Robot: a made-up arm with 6 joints.
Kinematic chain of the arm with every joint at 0, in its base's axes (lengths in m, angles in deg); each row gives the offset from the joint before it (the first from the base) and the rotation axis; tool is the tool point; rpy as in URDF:
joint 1: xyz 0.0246 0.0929 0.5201 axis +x
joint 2: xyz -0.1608 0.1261 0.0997 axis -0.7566 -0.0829 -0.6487
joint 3: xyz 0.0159 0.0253 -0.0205 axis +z
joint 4: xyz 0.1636 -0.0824 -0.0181 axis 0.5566 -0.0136 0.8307
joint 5: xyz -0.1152 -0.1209 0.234 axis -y
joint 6: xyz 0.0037 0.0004 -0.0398 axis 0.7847 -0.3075 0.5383
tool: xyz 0.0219 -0.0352 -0.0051 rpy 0 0 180
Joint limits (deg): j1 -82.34..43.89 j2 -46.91..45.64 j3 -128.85..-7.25 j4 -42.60..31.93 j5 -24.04..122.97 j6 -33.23..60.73
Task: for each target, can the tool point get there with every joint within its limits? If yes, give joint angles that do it. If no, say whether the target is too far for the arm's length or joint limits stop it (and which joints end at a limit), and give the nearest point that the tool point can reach.
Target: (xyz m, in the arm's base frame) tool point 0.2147 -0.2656 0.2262
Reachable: no: joint limits stop it (at a limit: joint 1, joint 4, joint 5) | nearest point 0.0711 -0.1060 0.4256 | short by 0.293 m
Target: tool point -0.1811 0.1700 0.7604
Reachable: yes | joints -37.69 -25.78 -64.84 -13.58 39.42 50.44
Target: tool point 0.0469 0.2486 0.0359
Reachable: no: joint limits stop it (at a limit: joint 1, joint 2, joint 3, joint 5, joint 6) | nearest point -0.1665 0.3093 0.1838 | short by 0.267 m
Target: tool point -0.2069 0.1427 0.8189
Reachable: yes | joints 7.81 21.60 -38.64 -26.30 -8.77 10.00
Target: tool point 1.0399 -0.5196 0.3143
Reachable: no: too far | nearest point 0.1725 -0.0571 0.4919 | short by 0.999 m
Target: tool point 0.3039 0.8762 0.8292
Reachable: no: too far | nearest point -0.0491 0.4843 0.6746 | short by 0.550 m
